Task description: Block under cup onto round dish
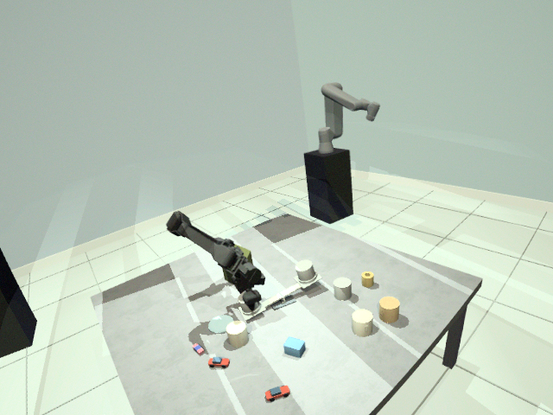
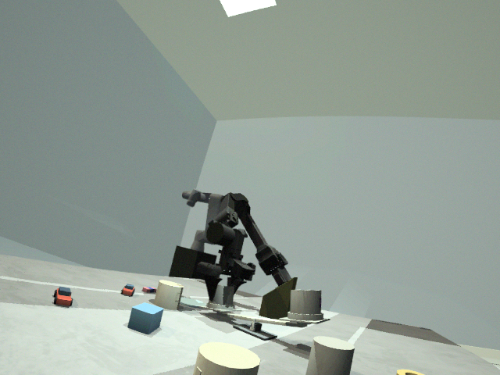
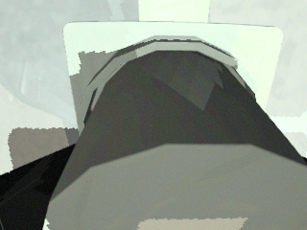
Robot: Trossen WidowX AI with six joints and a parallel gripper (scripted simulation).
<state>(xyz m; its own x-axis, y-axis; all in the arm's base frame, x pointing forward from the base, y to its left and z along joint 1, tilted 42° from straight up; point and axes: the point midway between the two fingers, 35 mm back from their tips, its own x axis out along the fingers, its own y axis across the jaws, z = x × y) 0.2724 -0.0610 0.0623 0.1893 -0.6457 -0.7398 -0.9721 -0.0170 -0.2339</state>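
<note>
The round dish is 20 mm behind my gripper tip, 120 mm to the right of it and 40 mm below it. From my gripper tip the other things lie so: blue cube: 270 mm ahead, 20 mm to the left, 30 mm below; then grey block: right at my gripper tip; then small balance: 20 mm ahead, 140 mm to the left, 10 mm below.
</note>
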